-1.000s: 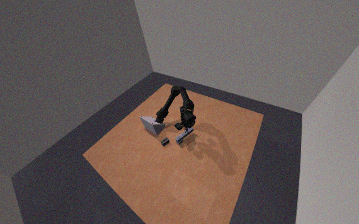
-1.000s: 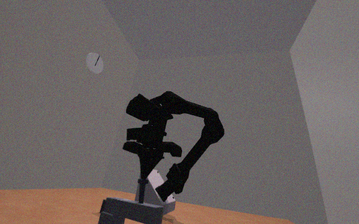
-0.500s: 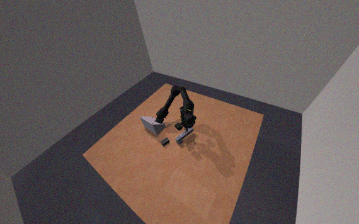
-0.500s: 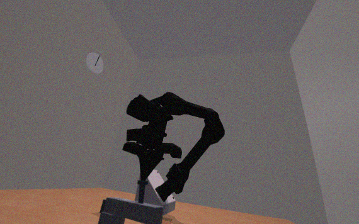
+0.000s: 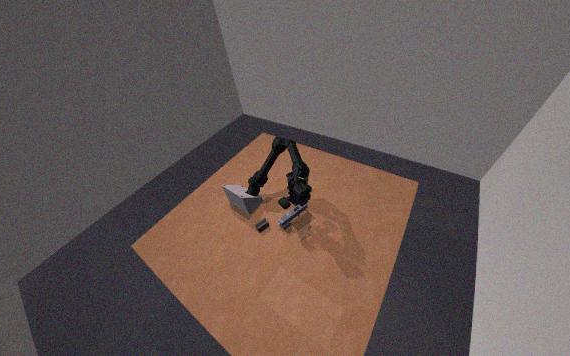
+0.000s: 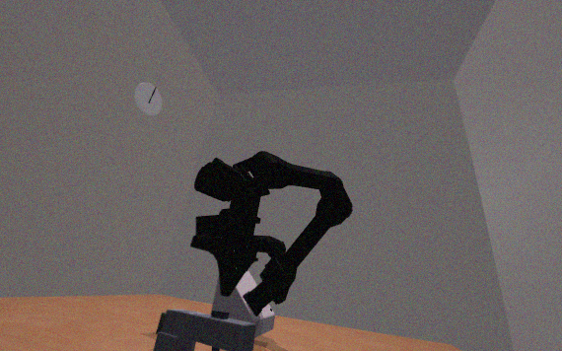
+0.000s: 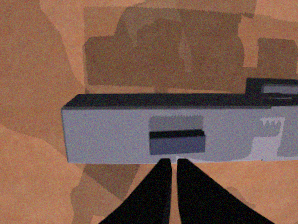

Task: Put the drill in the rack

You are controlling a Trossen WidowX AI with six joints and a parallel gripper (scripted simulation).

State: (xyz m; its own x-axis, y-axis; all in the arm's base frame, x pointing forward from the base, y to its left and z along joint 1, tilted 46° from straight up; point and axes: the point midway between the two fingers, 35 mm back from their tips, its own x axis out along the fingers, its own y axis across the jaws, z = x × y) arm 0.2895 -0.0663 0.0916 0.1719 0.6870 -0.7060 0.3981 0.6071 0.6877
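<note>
Right now my gripper tip is 6 cm above the dark key. From my gripper tip the other things lie so: grey holder block 6 cm below, 3 cm to the right, 1 cm behind; dark rack 15 cm to the right, 15 cm behind, 9 cm below; drill 6 cm to the right, 6 cm below, 3 cm behind.
</note>
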